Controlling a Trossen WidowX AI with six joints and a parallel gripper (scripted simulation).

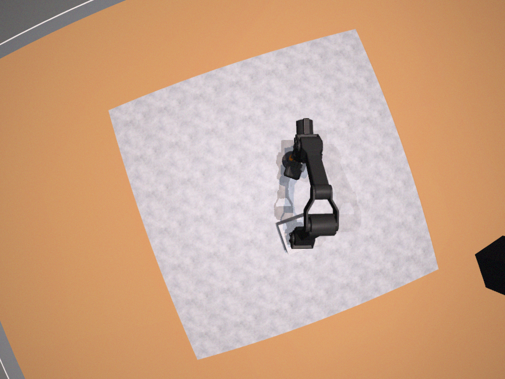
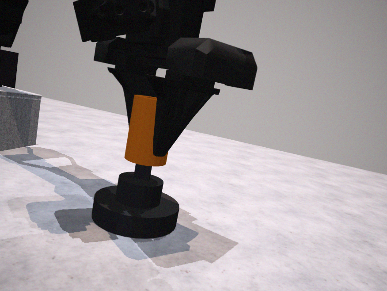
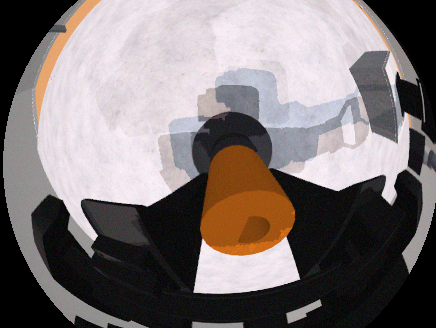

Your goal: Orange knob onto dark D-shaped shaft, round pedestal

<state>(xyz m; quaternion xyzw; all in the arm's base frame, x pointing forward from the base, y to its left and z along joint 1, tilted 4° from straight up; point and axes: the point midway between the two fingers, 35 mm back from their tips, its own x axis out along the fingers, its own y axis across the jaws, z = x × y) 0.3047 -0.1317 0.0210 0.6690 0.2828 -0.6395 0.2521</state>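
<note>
Right now the orange knob is 2 cm above my gripper tip. Also, from my gripper tip: round pedestal: 4 cm below.
</note>
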